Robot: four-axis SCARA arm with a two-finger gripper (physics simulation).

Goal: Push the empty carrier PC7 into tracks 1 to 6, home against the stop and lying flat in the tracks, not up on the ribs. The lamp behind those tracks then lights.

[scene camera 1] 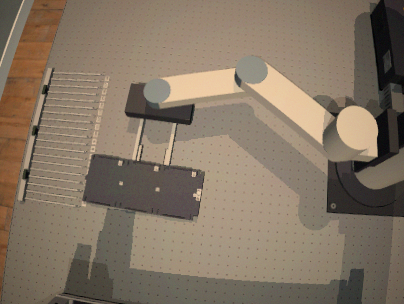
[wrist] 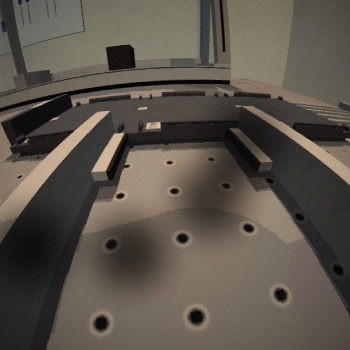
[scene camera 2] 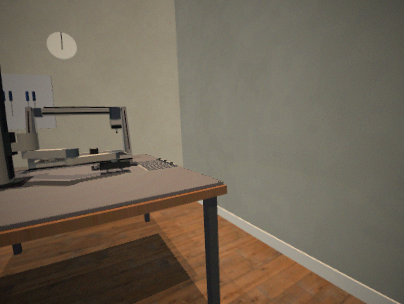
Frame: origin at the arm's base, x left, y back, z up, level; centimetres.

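Seen in the pictures: gripper, fingertip midpoint: (scene camera 1: pixel 150 163) (wrist: pixel 176 120).
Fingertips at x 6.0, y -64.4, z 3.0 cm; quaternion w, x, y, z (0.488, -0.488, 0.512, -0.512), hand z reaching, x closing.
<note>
Pixels of each thing's top centre, then the offset from my fingertips to it. "*": a spot on its surface instead.
- empty carrier PC7 at its top centre: (wrist: pixel 187 86) (scene camera 1: pixel 139 185) dx +6.7, dy -1.9, dz +1.3 cm
- stop rail at a spot on its surface: (scene camera 1: pixel 40 107) * dx -13.6, dy -37.2, dz -0.1 cm
- lowest lamp at its top centre: (scene camera 1: pixel 24 174) dx +7.5, dy -37.4, dz +0.5 cm
- black block at a spot on its surface: (wrist: pixel 120 57) * dx +45.5, dy +10.8, dz +6.6 cm
The empty carrier PC7 (scene camera 1: pixel 140 200) (wrist: pixel 190 114) is a dark rectangular tray, lying with its left end over the label ends of the lower tracks in scene camera 1. The thin-ribbed tracks (scene camera 1: pixel 65 131) (scene camera 2: pixel 155 165) run from there left to the stop rail (scene camera 1: pixel 40 107). Three small dark lamp blocks sit along the rail, the lowest lamp (scene camera 1: pixel 25 173) behind the lower tracks; none looks lit. My gripper (scene camera 1: pixel 152 161) (wrist: pixel 176 120) is shut and empty, its two fingers still standing apart. The fingertips are at the carrier's upper long side; whether they touch it I cannot tell.
The arm's base plate (scene camera 1: pixel 345 202) stands at the right. A gantry (scene camera 2: pixel 75 110) stands at the back of the table. A black block (wrist: pixel 120 57) shows beyond the carrier. The table's wooden edge (scene camera 1: pixel 15 150) runs along the left, beyond the stop rail.
</note>
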